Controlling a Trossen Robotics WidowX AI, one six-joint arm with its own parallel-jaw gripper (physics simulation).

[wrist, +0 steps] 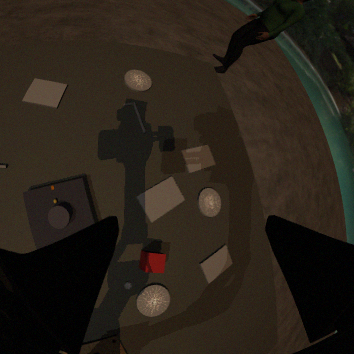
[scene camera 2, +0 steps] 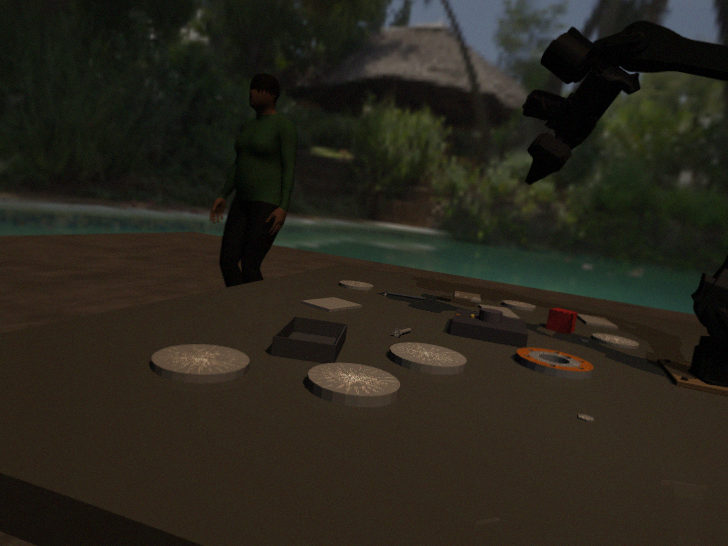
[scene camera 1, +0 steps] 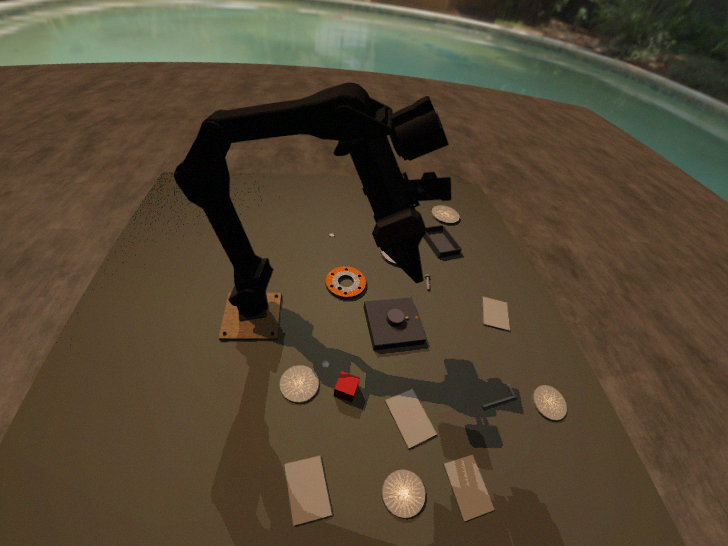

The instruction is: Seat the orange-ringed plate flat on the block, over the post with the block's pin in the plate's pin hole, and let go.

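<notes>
The orange-ringed plate [scene camera 1: 353, 291] [scene camera 2: 576, 364] lies flat on the table between the arm's base and the block; it does not show in the wrist view. The dark square block [scene camera 1: 382, 332] [scene camera 2: 499, 335] [wrist: 80, 195] lies flat, with its round post [scene camera 1: 396, 317] [scene camera 2: 490, 316] [wrist: 59, 216] standing uncovered. A small yellow pin [scene camera 1: 406, 317] [wrist: 55, 201] is close beside the post, and an orange mark [scene camera 1: 416, 317] [wrist: 52, 188] is farther out. My gripper [scene camera 1: 419, 279] [scene camera 2: 531, 180] [wrist: 194, 224] is open and empty, high above the table; its near finger hides part of the block in the wrist view.
A dark open tray [scene camera 2: 305, 347] and a bolt [scene camera 1: 428, 282] [scene camera 2: 401, 332] lie beyond the block. A red cube [scene camera 1: 346, 384] [scene camera 2: 561, 320] [wrist: 152, 261], a hex key [scene camera 1: 499, 402], several pale discs and flat pale tiles lie around. The arm stands on a wooden base [scene camera 1: 270, 330].
</notes>
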